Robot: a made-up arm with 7 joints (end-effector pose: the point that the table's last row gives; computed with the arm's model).
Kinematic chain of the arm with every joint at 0, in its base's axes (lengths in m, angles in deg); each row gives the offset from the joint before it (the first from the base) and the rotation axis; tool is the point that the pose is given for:
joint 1: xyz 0 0.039 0 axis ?
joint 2: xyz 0 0.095 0 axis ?
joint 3: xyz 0 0 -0.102 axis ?
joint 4: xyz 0 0 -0.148 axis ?
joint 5: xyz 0 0 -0.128 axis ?
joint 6: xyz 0 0 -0.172 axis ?
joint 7: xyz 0 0 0 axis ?
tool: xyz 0 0 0
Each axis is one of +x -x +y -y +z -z.
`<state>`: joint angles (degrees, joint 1 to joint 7).
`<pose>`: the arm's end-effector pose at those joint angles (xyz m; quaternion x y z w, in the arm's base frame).
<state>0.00 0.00 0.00 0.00 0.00 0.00 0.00</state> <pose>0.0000 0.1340 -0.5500 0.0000 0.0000 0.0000 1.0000</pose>
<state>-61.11 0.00 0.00 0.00 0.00 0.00 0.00</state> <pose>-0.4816 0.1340 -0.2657 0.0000 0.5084 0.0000 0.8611</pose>
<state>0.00 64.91 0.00 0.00 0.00 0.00 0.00</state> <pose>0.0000 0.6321 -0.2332 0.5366 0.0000 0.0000 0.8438</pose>
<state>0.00 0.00 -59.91 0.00 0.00 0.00 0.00</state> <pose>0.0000 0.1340 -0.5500 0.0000 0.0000 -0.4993 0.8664</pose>
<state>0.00 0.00 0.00 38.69 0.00 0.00 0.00</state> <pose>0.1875 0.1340 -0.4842 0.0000 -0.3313 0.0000 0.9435</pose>
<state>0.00 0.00 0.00 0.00 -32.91 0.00 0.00</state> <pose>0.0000 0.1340 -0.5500 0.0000 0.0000 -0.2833 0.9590</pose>
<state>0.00 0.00 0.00 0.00 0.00 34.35 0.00</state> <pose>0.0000 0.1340 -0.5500 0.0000 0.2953 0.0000 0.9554</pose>
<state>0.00 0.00 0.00 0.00 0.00 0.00 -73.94</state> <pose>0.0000 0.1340 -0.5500 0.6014 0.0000 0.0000 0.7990</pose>
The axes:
joint 1: -y
joint 2: +x
joint 3: +z
joint 4: -y
joint 5: +z
joint 6: +y
joint 7: -x

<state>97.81 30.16 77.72 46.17 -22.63 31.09 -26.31</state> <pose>0.2806 0.5468 0.0849 -0.0016 -0.5298 0.7428 0.4093</pose>
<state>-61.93 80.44 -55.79 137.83 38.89 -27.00 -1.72</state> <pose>-0.0957 0.1336 -0.1794 -0.5119 -0.2151 -0.1109 0.8243</pose>
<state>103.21 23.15 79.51 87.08 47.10 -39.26 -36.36</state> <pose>0.1122 0.5092 0.0824 0.2497 0.3154 -0.6929 0.5984</pose>
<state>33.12 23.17 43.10 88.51 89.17 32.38 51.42</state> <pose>0.2688 0.4238 -0.0113 -0.5533 -0.8253 -0.0444 0.1041</pose>
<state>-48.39 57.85 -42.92 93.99 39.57 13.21 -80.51</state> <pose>-0.0746 0.2195 -0.3594 0.4842 -0.1414 -0.1977 0.8405</pose>
